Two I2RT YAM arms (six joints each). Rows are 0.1 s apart.
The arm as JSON. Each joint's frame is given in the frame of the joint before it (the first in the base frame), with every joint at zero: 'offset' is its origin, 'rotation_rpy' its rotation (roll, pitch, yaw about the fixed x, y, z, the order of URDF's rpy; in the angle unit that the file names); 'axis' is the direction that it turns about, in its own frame. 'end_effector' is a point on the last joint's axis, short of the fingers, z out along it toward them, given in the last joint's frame.
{
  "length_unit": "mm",
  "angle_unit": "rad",
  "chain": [
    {
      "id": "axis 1",
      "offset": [
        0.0,
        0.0,
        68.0
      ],
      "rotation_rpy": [
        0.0,
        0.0,
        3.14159
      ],
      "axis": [
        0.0,
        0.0,
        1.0
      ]
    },
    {
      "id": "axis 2",
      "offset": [
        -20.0,
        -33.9,
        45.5
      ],
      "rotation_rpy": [
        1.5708,
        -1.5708,
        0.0
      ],
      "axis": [
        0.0,
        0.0,
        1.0
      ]
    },
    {
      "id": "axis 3",
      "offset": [
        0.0,
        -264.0,
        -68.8
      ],
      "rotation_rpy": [
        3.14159,
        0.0,
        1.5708
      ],
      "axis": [
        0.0,
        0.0,
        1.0
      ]
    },
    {
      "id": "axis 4",
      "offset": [
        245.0,
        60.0,
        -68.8
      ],
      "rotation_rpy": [
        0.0,
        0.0,
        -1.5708
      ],
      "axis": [
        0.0,
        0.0,
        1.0
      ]
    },
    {
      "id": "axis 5",
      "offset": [
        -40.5,
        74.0,
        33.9
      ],
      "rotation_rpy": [
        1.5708,
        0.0,
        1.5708
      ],
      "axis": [
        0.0,
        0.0,
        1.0
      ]
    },
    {
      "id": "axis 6",
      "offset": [
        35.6,
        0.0,
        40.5
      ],
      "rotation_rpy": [
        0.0,
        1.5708,
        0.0
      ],
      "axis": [
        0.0,
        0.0,
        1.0
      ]
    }
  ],
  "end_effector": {
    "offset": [
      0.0,
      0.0,
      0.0
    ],
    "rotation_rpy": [
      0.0,
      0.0,
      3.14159
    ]
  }
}
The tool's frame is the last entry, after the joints.
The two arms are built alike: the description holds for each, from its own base.
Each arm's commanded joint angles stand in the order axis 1, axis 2, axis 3, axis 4, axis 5, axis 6.
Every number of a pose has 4 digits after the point.
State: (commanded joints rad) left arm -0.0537 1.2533 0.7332 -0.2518 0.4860 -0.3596; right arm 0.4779 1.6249 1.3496 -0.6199 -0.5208 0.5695
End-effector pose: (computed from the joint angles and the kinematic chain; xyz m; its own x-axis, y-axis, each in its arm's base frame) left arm 0.2543 -0.0303 0.2210 -0.7863 -0.2693 -0.5561 0.1122 0.8228 -0.5571; right arm 0.3044 0.1776 0.2864 -0.9476 0.0359 -0.3173 -0.1950 0.7217 0.6642
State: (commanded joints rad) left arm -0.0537 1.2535 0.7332 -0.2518 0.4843 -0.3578; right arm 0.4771 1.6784 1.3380 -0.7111 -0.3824 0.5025
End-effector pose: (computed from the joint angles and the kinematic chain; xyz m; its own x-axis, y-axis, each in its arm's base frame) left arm 0.2544 -0.0303 0.2210 -0.7858 -0.2682 -0.5573 0.1125 0.8241 -0.5552; right arm 0.3070 0.1736 0.2578 -0.9603 0.0066 -0.2789 -0.1461 0.8398 0.5229
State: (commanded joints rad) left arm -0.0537 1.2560 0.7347 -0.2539 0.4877 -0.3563; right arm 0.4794 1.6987 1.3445 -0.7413 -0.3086 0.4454
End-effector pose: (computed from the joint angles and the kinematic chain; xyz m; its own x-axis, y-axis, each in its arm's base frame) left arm 0.2547 -0.0304 0.2207 -0.7881 -0.2662 -0.5550 0.1139 0.8230 -0.5565; right arm 0.3088 0.1727 0.2507 -0.9544 -0.0335 -0.2966 -0.1680 0.8817 0.4409
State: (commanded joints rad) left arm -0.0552 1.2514 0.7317 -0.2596 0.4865 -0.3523; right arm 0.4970 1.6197 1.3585 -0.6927 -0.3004 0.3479
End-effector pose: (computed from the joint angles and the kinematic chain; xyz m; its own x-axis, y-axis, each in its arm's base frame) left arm 0.2533 -0.0307 0.2204 -0.7900 -0.2618 -0.5543 0.1153 0.8246 -0.5539; right arm 0.3005 0.1750 0.2838 -0.8806 -0.1072 -0.4616 -0.3252 0.8452 0.4241
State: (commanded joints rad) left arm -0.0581 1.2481 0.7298 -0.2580 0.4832 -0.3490; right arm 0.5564 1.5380 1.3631 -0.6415 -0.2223 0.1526
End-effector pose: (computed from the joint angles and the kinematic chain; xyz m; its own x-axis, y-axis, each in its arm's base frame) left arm 0.2527 -0.0313 0.2207 -0.7881 -0.2575 -0.5592 0.1201 0.8265 -0.5499; right arm 0.2825 0.1849 0.3146 -0.7094 -0.2666 -0.6525 -0.5418 0.7983 0.2629
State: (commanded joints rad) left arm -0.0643 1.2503 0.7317 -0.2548 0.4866 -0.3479; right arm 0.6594 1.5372 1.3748 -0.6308 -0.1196 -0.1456
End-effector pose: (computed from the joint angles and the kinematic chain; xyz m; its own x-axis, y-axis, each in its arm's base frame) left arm 0.2532 -0.0330 0.2211 -0.7886 -0.2512 -0.5613 0.1296 0.8243 -0.5510; right arm 0.2656 0.2112 0.3190 -0.4594 -0.5384 -0.7065 -0.7490 0.6623 -0.0177
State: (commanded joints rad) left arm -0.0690 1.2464 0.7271 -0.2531 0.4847 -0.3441; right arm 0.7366 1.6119 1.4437 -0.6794 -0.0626 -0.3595
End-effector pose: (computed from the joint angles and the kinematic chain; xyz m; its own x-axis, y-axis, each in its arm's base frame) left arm 0.2521 -0.0341 0.2206 -0.7883 -0.2447 -0.5646 0.1360 0.8255 -0.5477; right arm 0.2614 0.2401 0.3133 -0.2732 -0.7217 -0.6360 -0.8517 0.4888 -0.1889
